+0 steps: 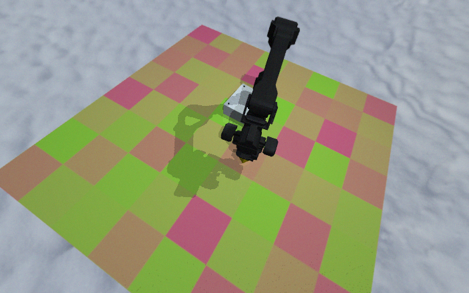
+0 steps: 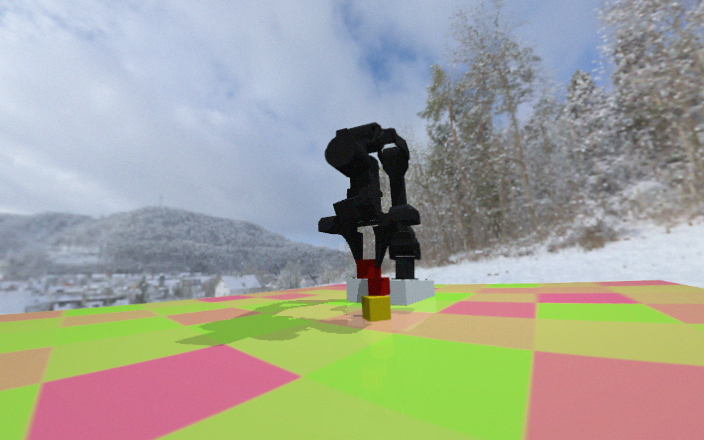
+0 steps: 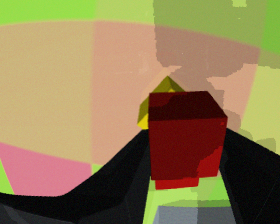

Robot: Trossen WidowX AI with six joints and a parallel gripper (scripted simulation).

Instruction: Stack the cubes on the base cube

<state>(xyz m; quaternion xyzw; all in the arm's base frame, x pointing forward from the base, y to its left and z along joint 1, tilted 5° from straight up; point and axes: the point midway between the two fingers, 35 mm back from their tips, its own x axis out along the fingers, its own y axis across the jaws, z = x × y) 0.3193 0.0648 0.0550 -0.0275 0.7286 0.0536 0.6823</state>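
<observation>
My gripper tip is now 40 mm past the dark red cube, 10 mm to the left of it and 40 mm above it. Round my gripper tip: yellow base cube (20 mm behind, 70 mm below).
</observation>
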